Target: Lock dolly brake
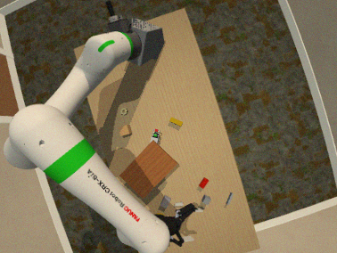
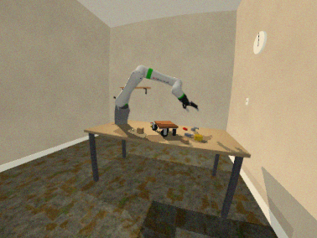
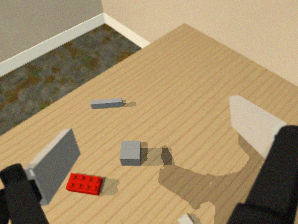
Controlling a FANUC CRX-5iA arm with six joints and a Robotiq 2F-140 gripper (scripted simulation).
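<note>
Now: the brake pedal 490 mm behind my hand, 120 mm to the right of it and 200 mm below it. The rest, counted from my hand: thin grey bar (50 mm ahead, 250 mm to the left, 270 mm below); red block (90 mm behind, 110 mm to the left, 260 mm below); grey cube (20 mm ahead, 100 mm to the left, 260 mm below).
</note>
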